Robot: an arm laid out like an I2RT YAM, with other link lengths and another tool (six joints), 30 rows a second.
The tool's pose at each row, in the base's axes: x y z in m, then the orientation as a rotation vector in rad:
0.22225, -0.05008, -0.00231, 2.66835, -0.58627, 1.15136
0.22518, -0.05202, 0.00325, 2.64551, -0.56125, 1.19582
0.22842, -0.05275, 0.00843, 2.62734, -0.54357, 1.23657
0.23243, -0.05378, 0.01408, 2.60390, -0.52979, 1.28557
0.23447, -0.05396, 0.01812, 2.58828, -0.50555, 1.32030
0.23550, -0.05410, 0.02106, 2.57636, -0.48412, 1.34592
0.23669, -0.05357, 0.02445, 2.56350, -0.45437, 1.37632
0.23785, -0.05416, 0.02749, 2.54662, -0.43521, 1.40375
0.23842, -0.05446, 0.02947, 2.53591, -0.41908, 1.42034
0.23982, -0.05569, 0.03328, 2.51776, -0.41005, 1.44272
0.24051, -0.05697, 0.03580, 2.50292, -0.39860, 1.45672
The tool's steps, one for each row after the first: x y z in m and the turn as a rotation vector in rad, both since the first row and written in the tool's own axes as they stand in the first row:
0.00643, 0.00056, -0.00128, 0.00452, 0.03572, -0.01225
0.01243, -0.00012, -0.00246, 0.01115, 0.06669, -0.01911
0.01934, -0.00084, -0.00337, 0.01790, 0.10377, -0.02228
0.02360, -0.00151, -0.00474, 0.02570, 0.13094, -0.03380
0.02642, -0.00180, -0.00603, 0.03196, 0.15145, -0.04460
0.02948, -0.00276, -0.00774, 0.04145, 0.17555, -0.05986
0.03259, -0.00270, -0.00887, 0.04533, 0.19896, -0.06939
0.03447, -0.00265, -0.00976, 0.04815, 0.21378, -0.07820
0.03847, -0.00211, -0.01106, 0.04750, 0.23432, -0.08227
0.04110, -0.00122, -0.01194, 0.04544, 0.24943, -0.08931

